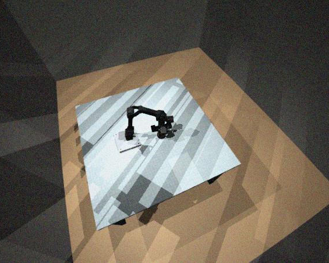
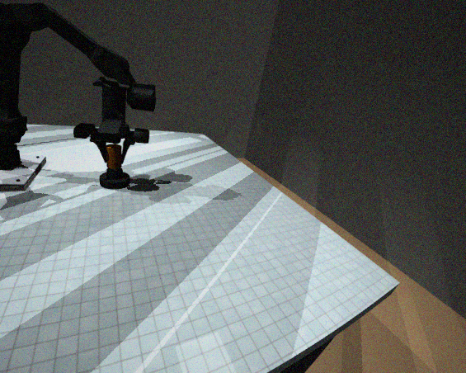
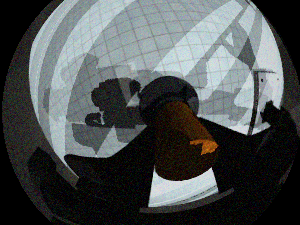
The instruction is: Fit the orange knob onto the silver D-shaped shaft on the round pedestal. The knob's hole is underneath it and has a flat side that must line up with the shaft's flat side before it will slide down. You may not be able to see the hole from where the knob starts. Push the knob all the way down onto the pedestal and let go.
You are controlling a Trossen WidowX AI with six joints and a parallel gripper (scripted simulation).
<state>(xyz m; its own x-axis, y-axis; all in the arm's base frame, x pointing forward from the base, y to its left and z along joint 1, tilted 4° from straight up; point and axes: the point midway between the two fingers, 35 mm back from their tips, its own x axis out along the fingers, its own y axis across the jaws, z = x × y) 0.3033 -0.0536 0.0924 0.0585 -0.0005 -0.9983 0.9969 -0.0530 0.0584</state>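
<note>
Now: the dark round pedestal 30 mm below my gripper tip. Round my gripper tip: orange knob: 30 mm above.
</note>
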